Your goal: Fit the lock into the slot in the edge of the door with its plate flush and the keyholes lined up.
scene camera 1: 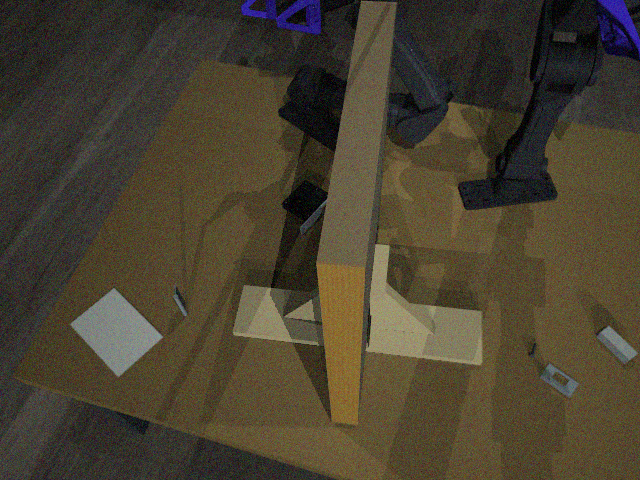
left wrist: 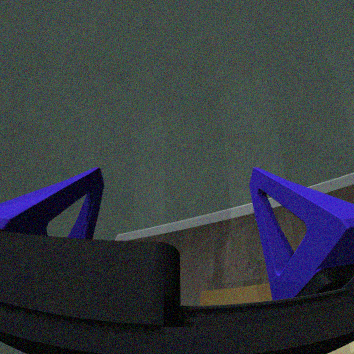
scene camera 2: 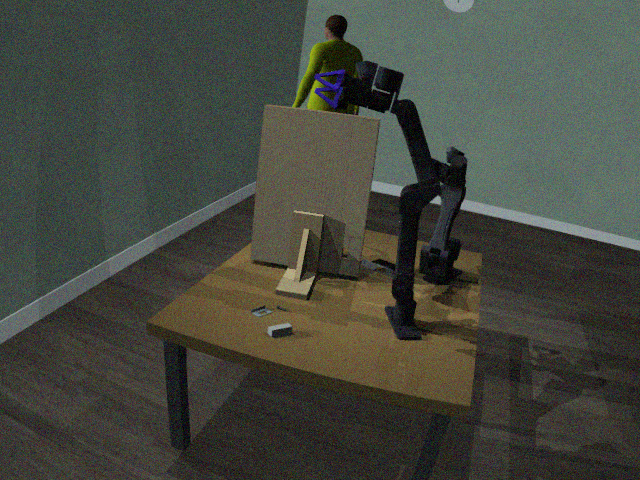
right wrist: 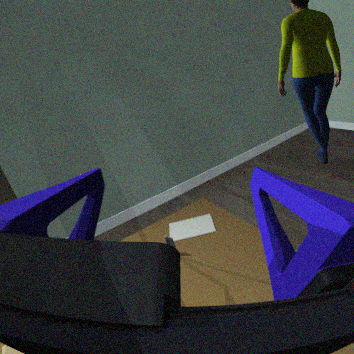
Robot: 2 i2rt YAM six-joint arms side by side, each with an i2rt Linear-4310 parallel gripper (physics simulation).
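Where they show: left gripper, fingertip midpoint: (left wrist: 176, 175) (scene camera 2: 315, 83); right gripper, fingertip midpoint: (scene camera 1: 258, 16) (right wrist: 176, 175); left arm's base, link origin: (scene camera 1: 506, 192) (scene camera 2: 401, 323); right arm's base, link origin: (scene camera 1: 316, 125).
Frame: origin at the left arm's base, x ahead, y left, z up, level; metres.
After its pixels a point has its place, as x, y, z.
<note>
The door (scene camera 1: 356, 129) {0.288, -0.382, 0.561} (scene camera 2: 315, 175) {0.264, -0.349, 0.346} stands upright in a pale wooden stand (scene camera 1: 449, 335) {0.315, -0.207, 0.018} (scene camera 2: 295, 289) {0.310, -0.172, 0.018}. No slot or keyhole can be made out. The lock, a black case (scene camera 1: 303, 200) {-0.032, -0.441, 0.019} with a narrow silver plate, lies on the table left of the door in scene camera 1, partly hidden by it. My left gripper (scene camera 2: 317, 84) {0.329, -0.089, 0.668} (left wrist: 176, 175) {0.329, -0.089, 0.668} is open and empty, raised above the door's top in scene camera 2. My right gripper (scene camera 1: 278, 12) (right wrist: 176, 175) {-0.125, -0.478, 0.413} is open and empty, high at the top of scene camera 1; it is hidden in scene camera 2.
A white square sheet (scene camera 1: 116, 331) {0.211, -0.832, 0.001} (right wrist: 192, 227) {0.200, -0.831, 0.001} and a small slim piece (scene camera 1: 179, 301) {0.195, -0.696, 0.060} lie at the left. A white block (scene camera 1: 616, 344) {0.374, 0.079, 0.022} (scene camera 2: 279, 330) {0.374, 0.098, 0.017}, a metal plate (scene camera 1: 559, 379) {0.420, -0.038, 0.002} (scene camera 2: 262, 311) {0.416, -0.043, -0.001} and a tiny dark piece (scene camera 1: 532, 350) {0.359, -0.064, 0.006} lie at the right in scene camera 1. A person (scene camera 2: 333, 72) (right wrist: 312, 60) stands beyond.
</note>
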